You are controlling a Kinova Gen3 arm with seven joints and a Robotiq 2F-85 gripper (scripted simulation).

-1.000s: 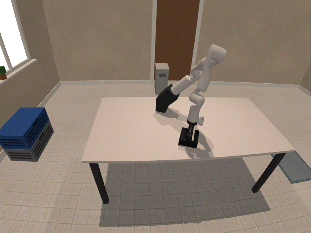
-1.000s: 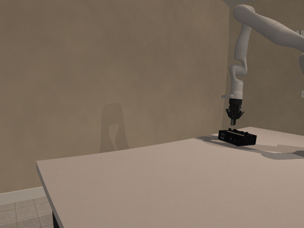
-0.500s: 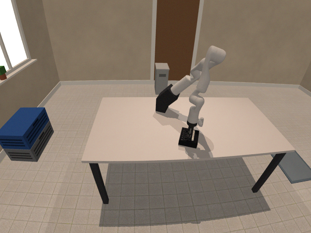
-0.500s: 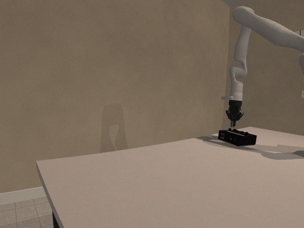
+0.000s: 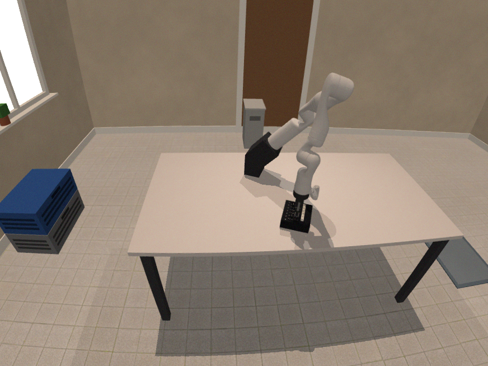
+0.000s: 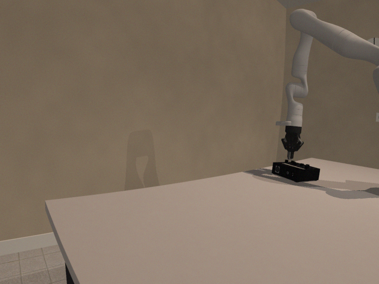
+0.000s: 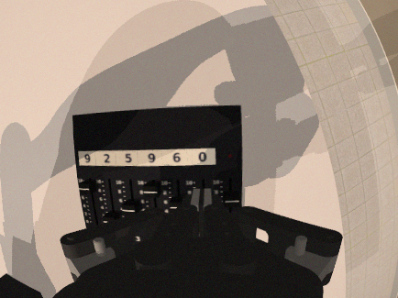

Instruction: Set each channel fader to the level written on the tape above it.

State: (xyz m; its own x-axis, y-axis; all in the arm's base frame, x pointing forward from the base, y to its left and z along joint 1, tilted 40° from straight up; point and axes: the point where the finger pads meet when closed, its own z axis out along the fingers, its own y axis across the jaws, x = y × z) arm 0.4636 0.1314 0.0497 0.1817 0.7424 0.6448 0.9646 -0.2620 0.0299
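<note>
The master fader cap is 2 cm ahead of my hand, 1 cm to the right of it and 3 cm below it.
</note>
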